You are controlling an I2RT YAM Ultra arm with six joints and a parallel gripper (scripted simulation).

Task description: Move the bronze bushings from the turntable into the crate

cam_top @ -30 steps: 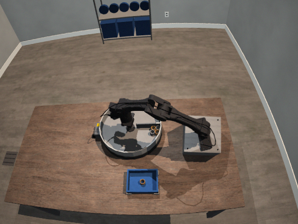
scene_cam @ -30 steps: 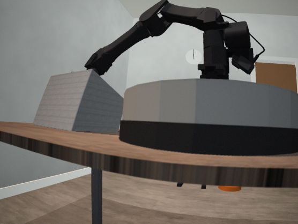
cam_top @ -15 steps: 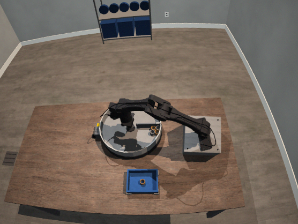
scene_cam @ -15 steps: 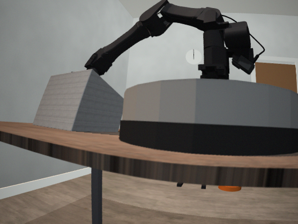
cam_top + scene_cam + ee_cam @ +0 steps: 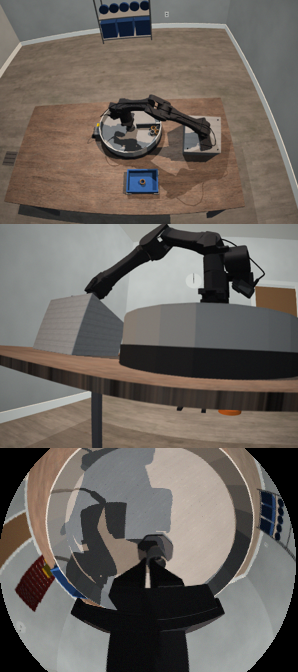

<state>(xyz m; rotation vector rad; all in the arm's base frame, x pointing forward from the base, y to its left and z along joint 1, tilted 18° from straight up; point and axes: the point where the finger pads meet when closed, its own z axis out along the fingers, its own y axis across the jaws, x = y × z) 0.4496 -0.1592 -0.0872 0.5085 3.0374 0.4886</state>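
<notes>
The grey turntable lies 4 cm below my hand and 1 cm to the right of it. The rest, counted from my hand: blue crate: 37 cm to the left, 7 cm below, 4 cm behind.
</notes>
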